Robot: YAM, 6 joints.
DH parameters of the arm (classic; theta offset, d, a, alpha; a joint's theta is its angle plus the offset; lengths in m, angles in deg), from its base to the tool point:
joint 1: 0 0.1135 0.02 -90
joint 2: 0 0 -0.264 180
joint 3: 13.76 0 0.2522 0
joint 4: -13.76 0 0.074 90
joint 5: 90 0 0 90
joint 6: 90 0.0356 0 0
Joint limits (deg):
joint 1: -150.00..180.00
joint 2: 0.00..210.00
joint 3: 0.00..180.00
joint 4: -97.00..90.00
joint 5: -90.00..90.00
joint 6: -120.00..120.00
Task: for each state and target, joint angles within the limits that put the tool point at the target. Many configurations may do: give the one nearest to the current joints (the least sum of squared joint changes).
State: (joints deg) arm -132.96 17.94 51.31 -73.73 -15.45 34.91
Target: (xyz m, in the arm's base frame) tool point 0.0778 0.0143 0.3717
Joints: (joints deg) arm -150.00 7.93 67.75 -71.72 -48.14 34.91
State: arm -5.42 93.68 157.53 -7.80 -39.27 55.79
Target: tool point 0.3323 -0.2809 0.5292
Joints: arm -43.03 116.54 141.61 -13.03 -36.97 55.79
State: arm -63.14 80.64 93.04 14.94 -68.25 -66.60
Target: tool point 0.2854 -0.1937 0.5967
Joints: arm -39.00 103.54 128.82 20.45 -54.77 -66.60
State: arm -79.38 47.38 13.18 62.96 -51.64 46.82
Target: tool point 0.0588 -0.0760 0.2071
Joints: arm -73.99 17.66 0.00 41.56 -87.26 46.82
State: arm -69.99 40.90 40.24 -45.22 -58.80 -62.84
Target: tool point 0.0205 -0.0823 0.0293
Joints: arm -89.73 100.54 8.37 -18.54 -34.41 -62.84
